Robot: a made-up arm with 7 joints.
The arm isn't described. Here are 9 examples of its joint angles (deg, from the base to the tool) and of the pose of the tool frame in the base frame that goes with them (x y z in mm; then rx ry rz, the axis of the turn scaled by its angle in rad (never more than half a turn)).
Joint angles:
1: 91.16 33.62 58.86 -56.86 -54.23 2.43 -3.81
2: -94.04 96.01 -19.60 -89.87 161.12 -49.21 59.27
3: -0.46 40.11 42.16 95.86 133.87 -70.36 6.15
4: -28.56 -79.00 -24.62 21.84 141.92 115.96 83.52
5: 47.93 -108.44 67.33 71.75 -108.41 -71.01 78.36
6: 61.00 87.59 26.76 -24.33 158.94 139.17 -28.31
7: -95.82 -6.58 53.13 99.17 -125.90 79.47 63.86
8: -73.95 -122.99 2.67 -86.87 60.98 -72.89 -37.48
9: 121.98 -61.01 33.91 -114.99 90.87 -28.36 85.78
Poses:
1: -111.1 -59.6 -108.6 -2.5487 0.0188 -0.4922
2: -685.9 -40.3 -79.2 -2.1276 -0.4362 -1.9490
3: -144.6 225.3 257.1 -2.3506 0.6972 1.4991
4: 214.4 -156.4 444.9 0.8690 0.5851 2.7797
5: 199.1 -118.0 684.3 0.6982 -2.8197 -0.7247
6: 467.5 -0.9 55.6 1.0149 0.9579 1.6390
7: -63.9 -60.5 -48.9 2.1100 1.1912 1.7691
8: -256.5 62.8 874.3 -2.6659 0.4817 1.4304
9: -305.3 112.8 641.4 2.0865 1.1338 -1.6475
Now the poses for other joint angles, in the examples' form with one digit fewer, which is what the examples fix.
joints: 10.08 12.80 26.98 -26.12 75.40 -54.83 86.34
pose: -95 -21 273 -0.240 1.699 -0.633
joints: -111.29 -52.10 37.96 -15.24 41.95 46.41 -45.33
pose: 119 120 553 -1.142 1.015 0.923
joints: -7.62 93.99 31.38 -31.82 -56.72 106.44 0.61
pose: -199 278 158 -0.575 -0.630 0.751
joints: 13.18 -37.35 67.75 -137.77 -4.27 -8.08 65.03
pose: -17 -489 215 -1.525 -2.581 -0.721
